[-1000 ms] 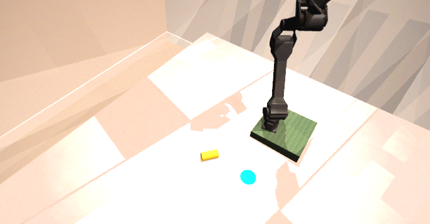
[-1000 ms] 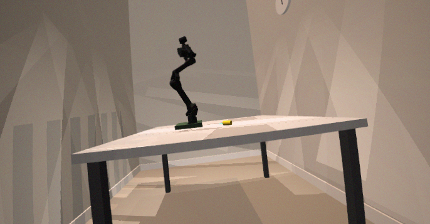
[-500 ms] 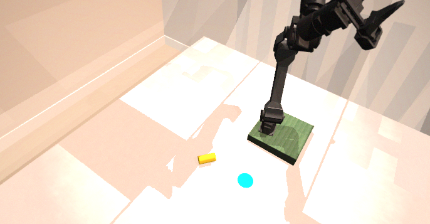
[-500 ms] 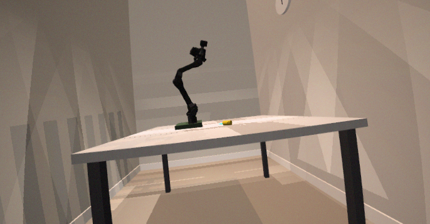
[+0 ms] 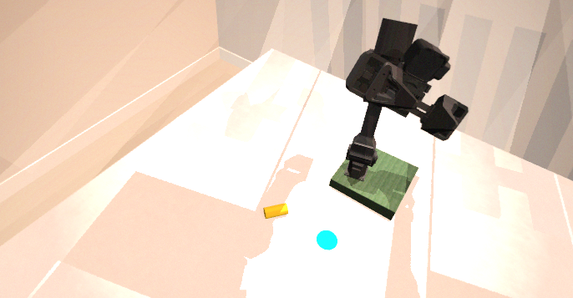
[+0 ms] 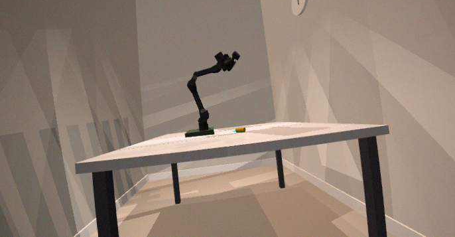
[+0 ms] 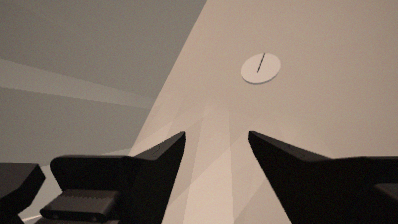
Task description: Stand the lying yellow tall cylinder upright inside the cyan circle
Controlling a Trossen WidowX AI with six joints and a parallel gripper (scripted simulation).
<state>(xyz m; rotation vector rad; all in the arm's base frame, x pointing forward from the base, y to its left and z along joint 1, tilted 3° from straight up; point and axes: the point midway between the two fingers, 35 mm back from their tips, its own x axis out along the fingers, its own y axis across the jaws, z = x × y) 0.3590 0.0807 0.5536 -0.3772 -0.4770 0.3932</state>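
Now: the yellow cylinder 130 mm behind my gripper tip, 250 mm to the right of it and 600 mm below it. From my gripper tip the other things lie so: cyan circle 120 mm behind, 80 mm to the right, 620 mm below.
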